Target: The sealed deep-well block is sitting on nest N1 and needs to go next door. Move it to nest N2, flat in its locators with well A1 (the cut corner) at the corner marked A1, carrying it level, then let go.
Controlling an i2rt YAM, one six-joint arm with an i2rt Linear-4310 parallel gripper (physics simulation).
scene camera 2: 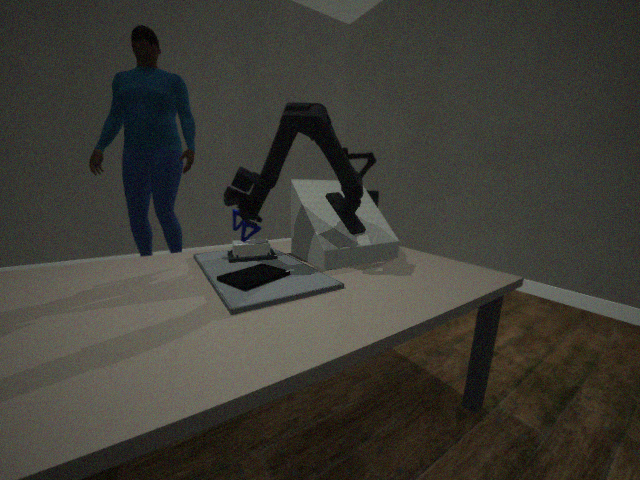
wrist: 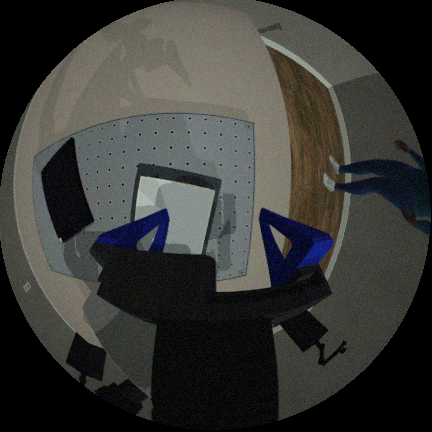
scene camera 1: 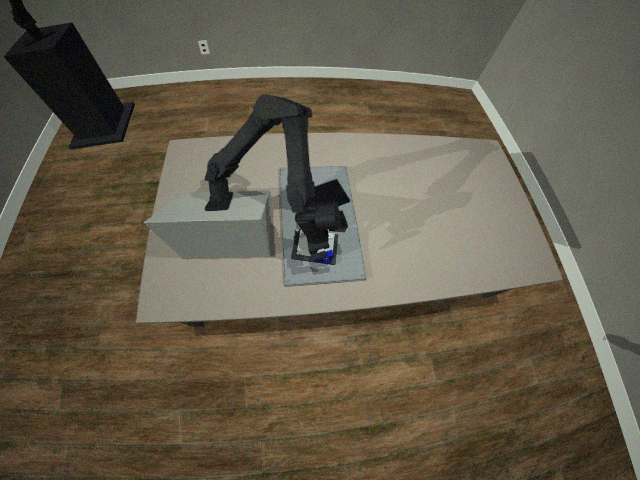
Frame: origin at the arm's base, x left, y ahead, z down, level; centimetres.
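Where they show: gripper, fingertip midpoint: (scene camera 2: 238, 235) (wrist: 213, 213) (scene camera 1: 326, 251); arm's base at its link origin: (scene camera 2: 344, 213) (wrist: 147, 379) (scene camera 1: 220, 201).
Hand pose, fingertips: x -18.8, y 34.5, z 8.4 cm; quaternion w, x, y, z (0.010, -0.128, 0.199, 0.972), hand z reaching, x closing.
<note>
Each offset is from my fingertips to the centre of the thing. Level surfaces: height alone.
The white deep-well block {dx +5.0, dy -2.8, dz +3.8 cm} (scene camera 1: 302, 246) (scene camera 2: 251, 249) (wrist: 192, 205) sits in the dark-rimmed nest N1 {dx +5.1, dy -2.9, dz +6.0 cm} (scene camera 2: 253, 259) (wrist: 175, 173). Its cut corner cannot be made out. The black nest N2 {dx +26.9, dy +4.9, dz +6.2 cm} (scene camera 2: 253, 276) (wrist: 65, 192) is bare and set at an angle on the same plate; a small white mark shows at one corner in the wrist view, too small to read. My gripper (scene camera 1: 325, 257) (scene camera 2: 239, 235) (wrist: 213, 213) is open, its blue fingers apart and above the block. In the wrist view one finger overlaps the block and the other is well to its right. The block's near end is hidden by the gripper body.
Both nests stand on a grey perforated plate {dx +17.2, dy +0.5, dz +7.7 cm} (scene camera 1: 323, 276) (scene camera 2: 310, 289) (wrist: 170, 135) on the beige table {dz +8.3 cm} (scene camera 1: 439, 248) (scene camera 2: 155, 361) (wrist: 210, 60). A grey sloped pedestal (scene camera 1: 222, 240) (scene camera 2: 361, 253) bears the arm's base beside the plate. A person (scene camera 2: 149, 113) (wrist: 380, 172) stands beyond the table.
</note>
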